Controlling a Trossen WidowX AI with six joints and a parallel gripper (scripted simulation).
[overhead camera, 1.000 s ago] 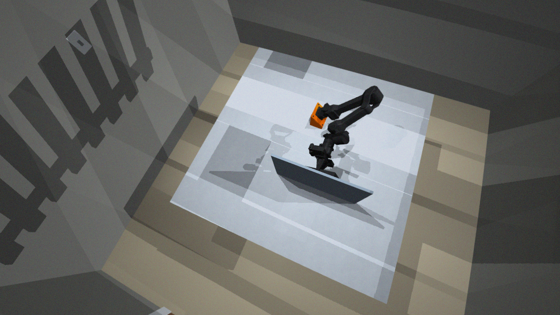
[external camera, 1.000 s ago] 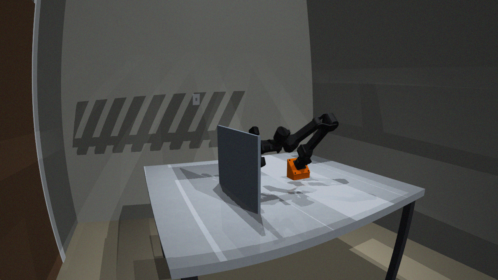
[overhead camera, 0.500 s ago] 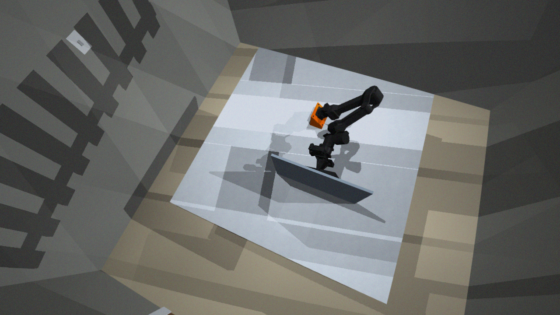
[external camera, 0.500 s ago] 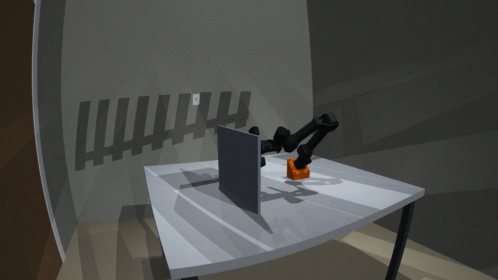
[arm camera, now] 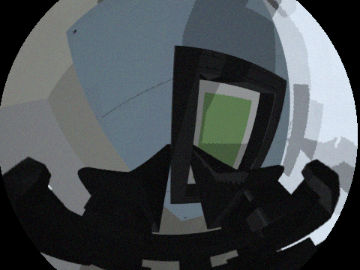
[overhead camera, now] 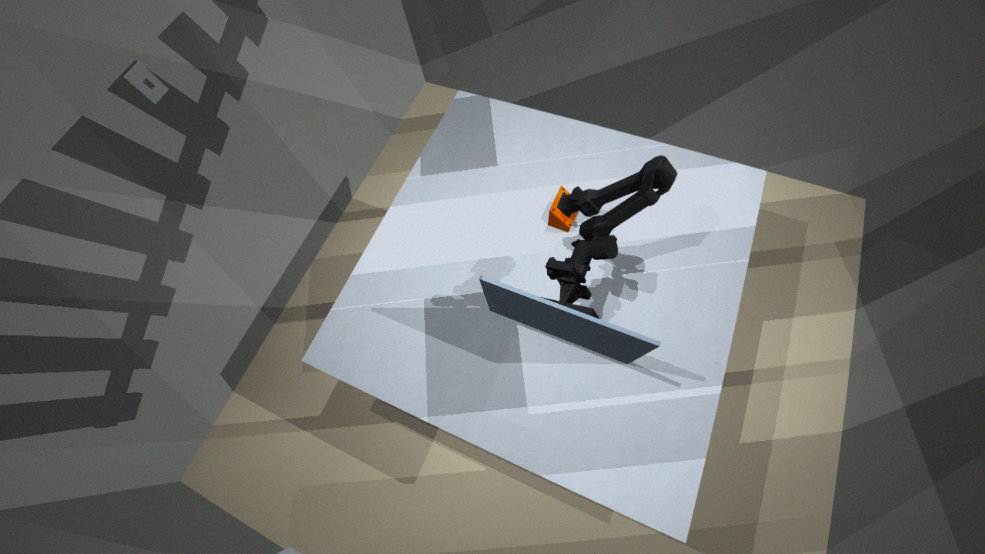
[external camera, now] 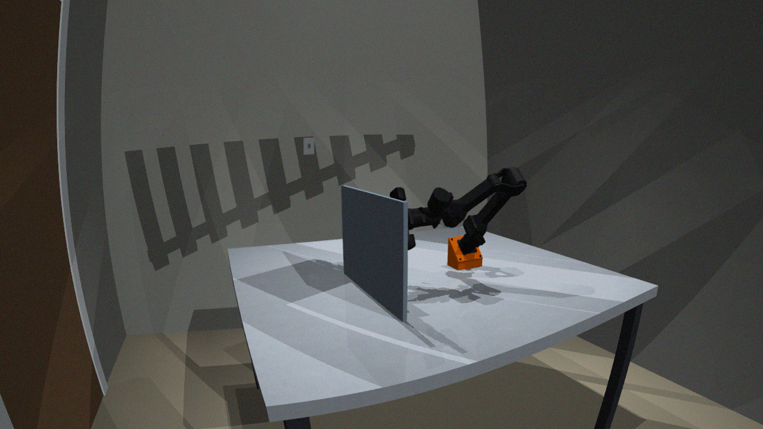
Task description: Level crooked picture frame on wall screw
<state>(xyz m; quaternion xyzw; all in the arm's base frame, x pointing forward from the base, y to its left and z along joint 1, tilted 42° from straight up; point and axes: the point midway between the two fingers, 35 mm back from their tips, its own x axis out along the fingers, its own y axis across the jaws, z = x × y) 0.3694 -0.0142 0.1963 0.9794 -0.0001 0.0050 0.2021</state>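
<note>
My gripper tip is 50 mm above the picture frame and 20 mm to the right of it. The rest, counted from my gripper tip: grey wall panel (60 mm below, 20 mm ahead, 10 mm to the left).
</note>
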